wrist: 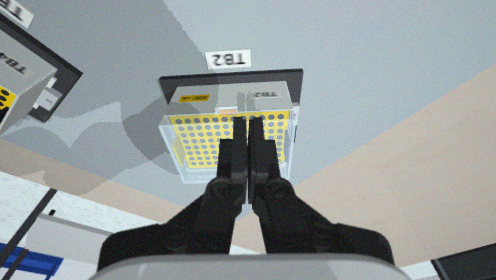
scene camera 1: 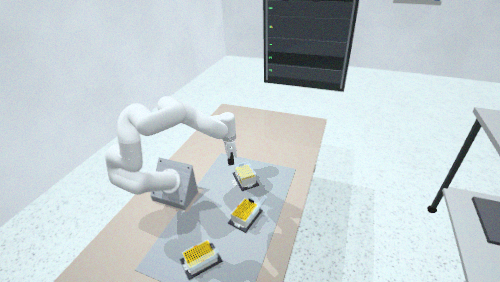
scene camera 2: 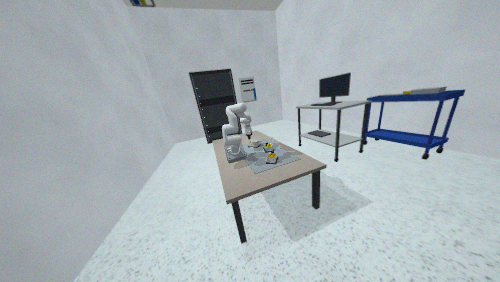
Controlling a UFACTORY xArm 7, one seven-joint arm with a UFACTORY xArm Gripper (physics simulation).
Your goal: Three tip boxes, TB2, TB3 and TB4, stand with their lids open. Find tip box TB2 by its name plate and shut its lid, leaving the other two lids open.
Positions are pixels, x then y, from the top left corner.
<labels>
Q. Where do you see a clear lid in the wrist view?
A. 193,140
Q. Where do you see a name plate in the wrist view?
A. At 228,58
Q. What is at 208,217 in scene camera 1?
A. A grey mat.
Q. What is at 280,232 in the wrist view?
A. The gripper.
</labels>
